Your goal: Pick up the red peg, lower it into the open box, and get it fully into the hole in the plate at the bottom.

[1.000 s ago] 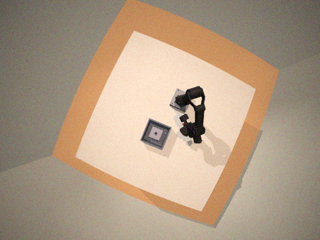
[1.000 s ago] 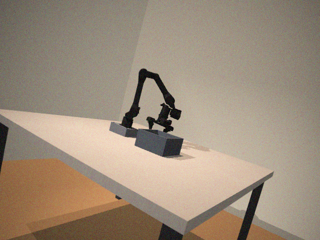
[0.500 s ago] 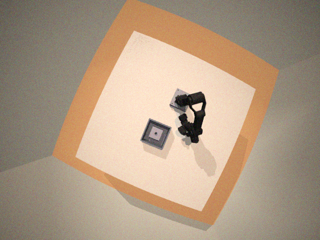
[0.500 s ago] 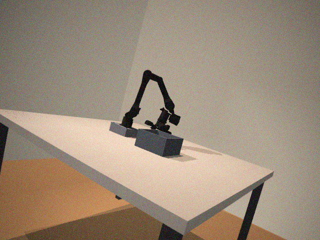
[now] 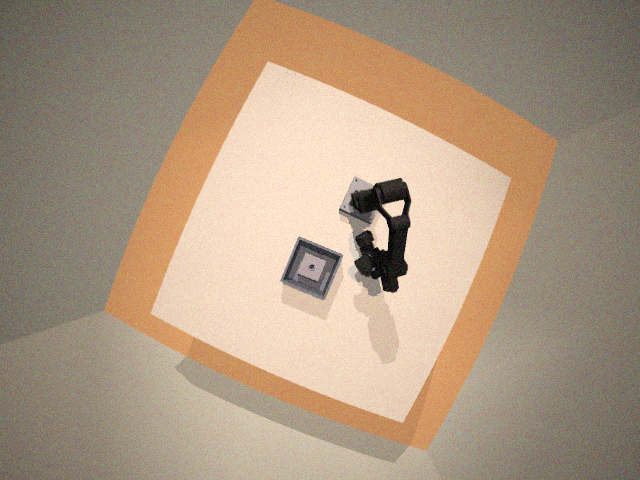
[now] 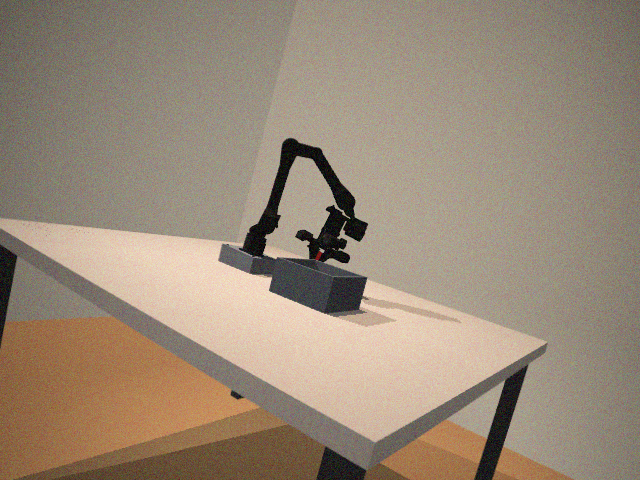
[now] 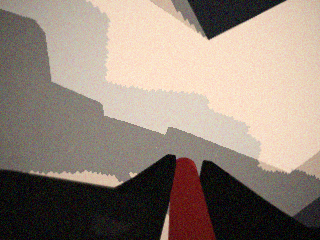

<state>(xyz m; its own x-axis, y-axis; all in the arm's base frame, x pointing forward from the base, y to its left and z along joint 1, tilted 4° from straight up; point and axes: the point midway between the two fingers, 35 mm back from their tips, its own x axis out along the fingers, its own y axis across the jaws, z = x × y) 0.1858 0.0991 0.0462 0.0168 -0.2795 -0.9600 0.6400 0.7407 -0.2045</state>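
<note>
Now: the plate 14 cm ahead of my gripper tip, 16 cm to the right of it and 1 cm below it. From my gripper tip the other things lie so: grey box (14 cm ahead, 16 cm to the right, 3 cm below); then red peg (1 cm to the left, 3 cm above).
</note>
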